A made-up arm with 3 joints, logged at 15 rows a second.
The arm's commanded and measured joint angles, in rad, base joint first. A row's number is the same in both.
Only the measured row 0 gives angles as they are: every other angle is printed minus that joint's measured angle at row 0.
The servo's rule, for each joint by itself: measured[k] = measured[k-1] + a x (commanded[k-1-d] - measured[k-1]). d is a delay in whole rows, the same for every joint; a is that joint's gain. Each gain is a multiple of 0.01, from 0.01 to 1. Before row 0 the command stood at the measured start. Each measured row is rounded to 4 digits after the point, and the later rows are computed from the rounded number. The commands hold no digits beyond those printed.
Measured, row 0:
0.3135 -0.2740 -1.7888
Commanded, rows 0 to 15:
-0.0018 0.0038 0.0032
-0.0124 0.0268 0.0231
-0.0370 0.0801 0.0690
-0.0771 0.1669 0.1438
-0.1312 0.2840 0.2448
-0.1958 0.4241 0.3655
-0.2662 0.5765 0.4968
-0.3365 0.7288 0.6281
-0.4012 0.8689 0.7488
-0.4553 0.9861 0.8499
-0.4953 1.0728 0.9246
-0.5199 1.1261 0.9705
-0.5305 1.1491 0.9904
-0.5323 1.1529 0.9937
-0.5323 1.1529 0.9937
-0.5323 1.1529 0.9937
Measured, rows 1 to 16:
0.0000 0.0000 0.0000
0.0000 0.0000 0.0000
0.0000 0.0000 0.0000
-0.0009 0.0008 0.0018
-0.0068 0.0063 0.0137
-0.0222 0.0218 0.0447
-0.0502 0.0523 0.1002
-0.0915 0.1010 0.1812
-0.1447 0.1689 0.2844
-0.2067 0.2545 0.4033
-0.2729 0.3541 0.5292
-0.3383 0.4622 0.6522
-0.3980 0.5722 0.7629
-0.4476 0.6773 0.8535
-0.4845 0.7715 0.9190
-0.5080 0.8508 0.9590
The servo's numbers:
d 3
a 0.51 0.21 0.56

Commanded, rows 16 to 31:
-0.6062 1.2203 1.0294
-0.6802 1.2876 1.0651
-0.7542 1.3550 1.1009
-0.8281 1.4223 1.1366
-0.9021 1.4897 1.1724
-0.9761 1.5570 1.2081
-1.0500 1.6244 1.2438
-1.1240 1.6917 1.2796
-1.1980 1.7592 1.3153
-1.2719 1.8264 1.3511
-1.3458 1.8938 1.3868
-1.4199 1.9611 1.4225
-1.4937 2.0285 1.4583
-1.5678 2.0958 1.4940
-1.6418 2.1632 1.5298
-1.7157 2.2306 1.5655
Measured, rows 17 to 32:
-0.5204 0.9142 0.9784
-0.5265 0.9643 0.9870
-0.5295 1.0039 0.9908
-0.5686 1.0493 1.0124
-0.6255 1.0993 1.0419
-0.6911 1.1530 1.0749
-0.7610 1.2096 1.1095
-0.8330 1.2684 1.1447
-0.9060 1.3290 1.1802
-0.9794 1.3910 1.2158
-1.0531 1.4541 1.2515
-1.1270 1.5182 1.2872
-1.2009 1.5829 1.3230
-1.2748 1.6482 1.3587
-1.3488 1.7139 1.3944
-1.4227 1.7800 1.4302

